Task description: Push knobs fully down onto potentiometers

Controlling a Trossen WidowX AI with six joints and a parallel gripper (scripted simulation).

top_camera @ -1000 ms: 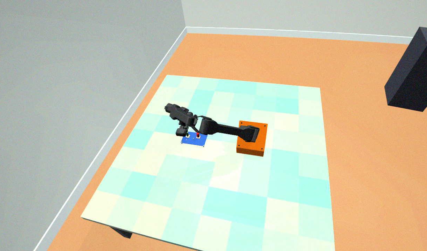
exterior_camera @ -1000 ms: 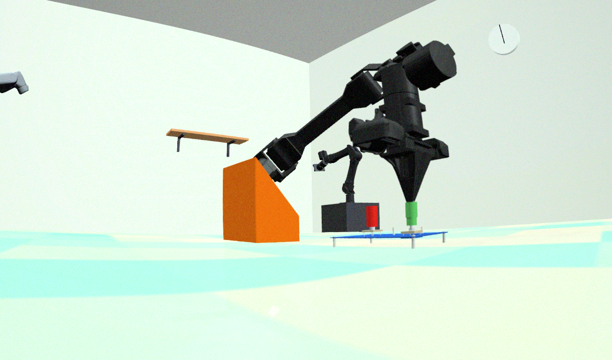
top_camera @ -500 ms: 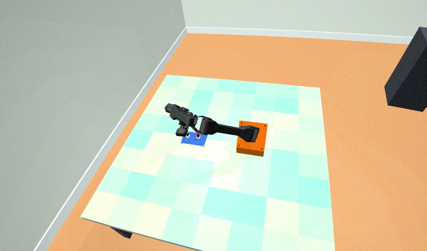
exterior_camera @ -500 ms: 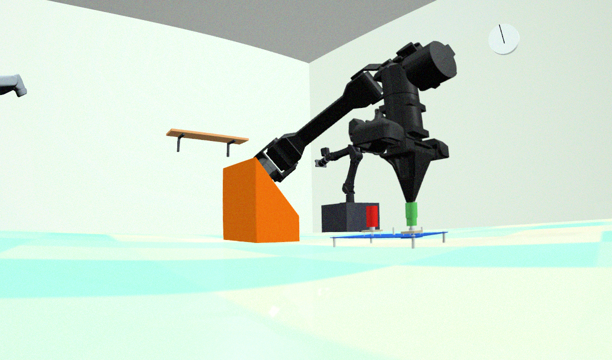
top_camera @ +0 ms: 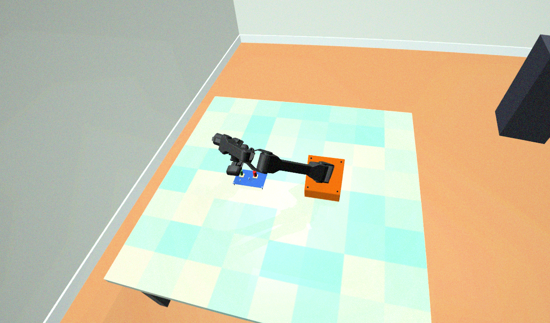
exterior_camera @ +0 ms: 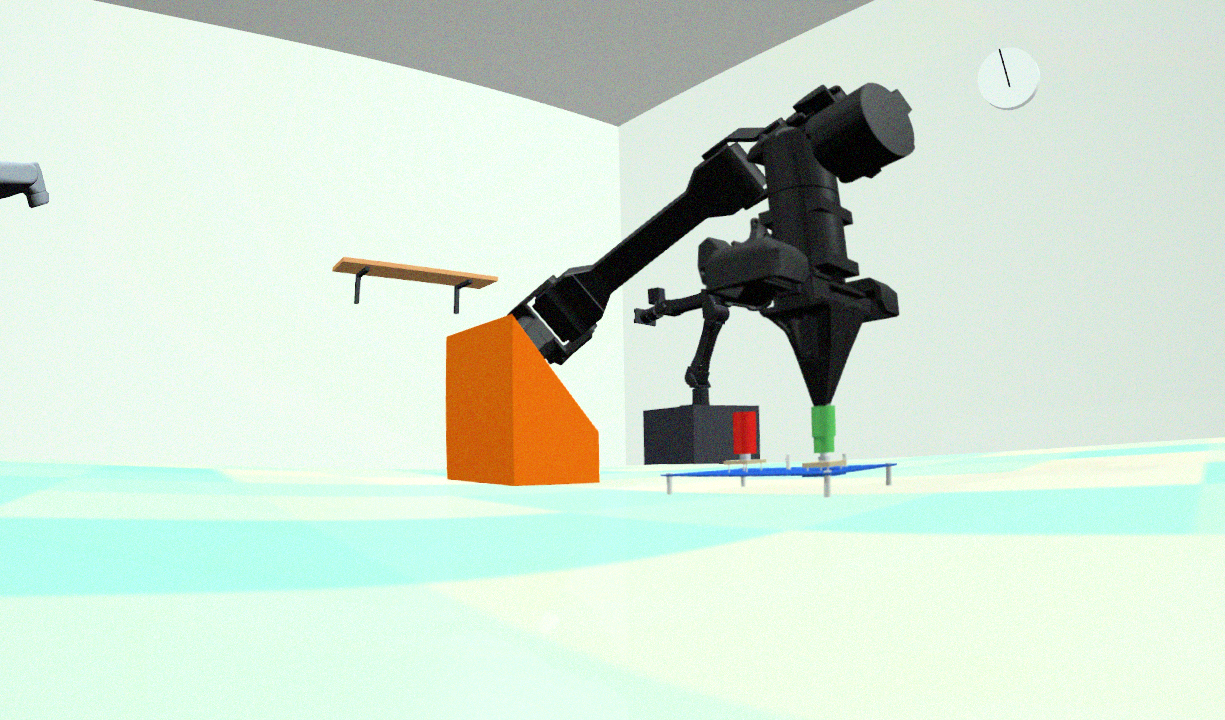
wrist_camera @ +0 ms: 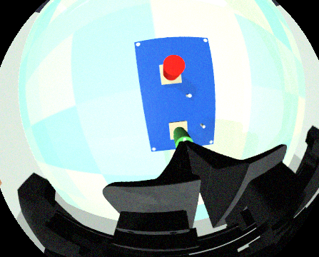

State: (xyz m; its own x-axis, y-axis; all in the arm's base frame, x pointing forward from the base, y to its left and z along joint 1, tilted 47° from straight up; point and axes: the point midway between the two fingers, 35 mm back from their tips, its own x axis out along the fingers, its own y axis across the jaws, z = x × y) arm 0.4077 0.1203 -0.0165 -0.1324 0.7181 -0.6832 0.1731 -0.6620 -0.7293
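My gripper tip is 1 cm above the green knob. The rest, counted from my gripper tip: red knob: 7 cm behind, 1 cm to the right, 2 cm below.
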